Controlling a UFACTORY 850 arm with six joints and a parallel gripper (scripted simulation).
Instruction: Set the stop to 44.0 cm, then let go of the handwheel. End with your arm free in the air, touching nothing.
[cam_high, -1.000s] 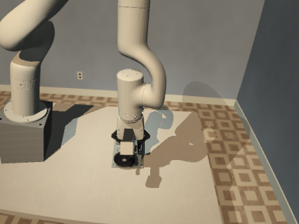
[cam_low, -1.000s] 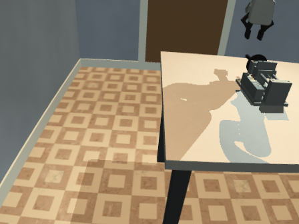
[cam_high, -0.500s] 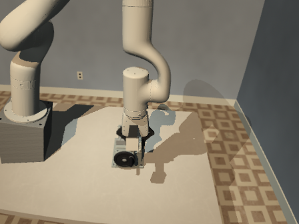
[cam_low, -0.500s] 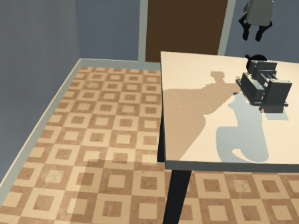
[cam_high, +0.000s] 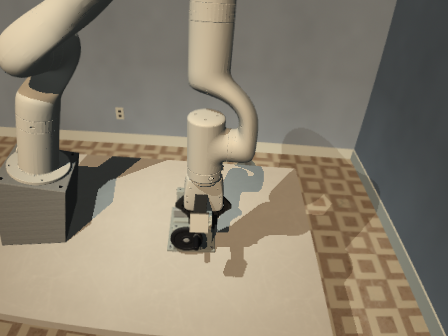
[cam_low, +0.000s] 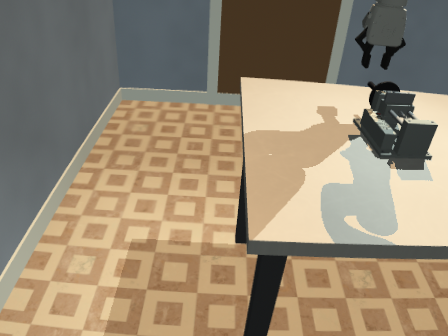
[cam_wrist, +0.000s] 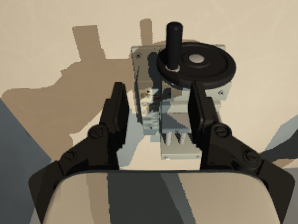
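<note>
My hand is 1 cm past the handwheel handle, 2 cm to the left of it and 8 cm above it. The rest, counted from my hand: black handwheel 2 cm behind, 8 cm below.
</note>
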